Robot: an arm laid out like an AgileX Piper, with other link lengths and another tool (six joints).
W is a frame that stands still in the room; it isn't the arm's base.
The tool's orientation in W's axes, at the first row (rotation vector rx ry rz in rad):
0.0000 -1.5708 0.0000
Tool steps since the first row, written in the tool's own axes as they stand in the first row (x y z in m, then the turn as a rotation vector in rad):
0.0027 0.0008 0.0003 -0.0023 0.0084 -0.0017
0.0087 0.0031 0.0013 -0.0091 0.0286 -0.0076
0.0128 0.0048 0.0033 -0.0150 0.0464 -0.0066
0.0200 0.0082 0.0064 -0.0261 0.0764 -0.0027
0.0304 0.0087 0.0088 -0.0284 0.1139 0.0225
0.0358 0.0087 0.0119 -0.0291 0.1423 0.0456
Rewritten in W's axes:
-0.0003 0.0008 0.0027 0.0017 0.0084 -0.0023
-0.0013 0.0031 0.0087 0.0076 0.0286 -0.0091
-0.0033 0.0048 0.0128 0.0066 0.0464 -0.0150
-0.0064 0.0082 0.0200 0.0027 0.0764 -0.0261
-0.0088 0.0087 0.0304 -0.0225 0.1139 -0.0284
-0.0119 0.0087 0.0358 -0.0456 0.1423 -0.0291

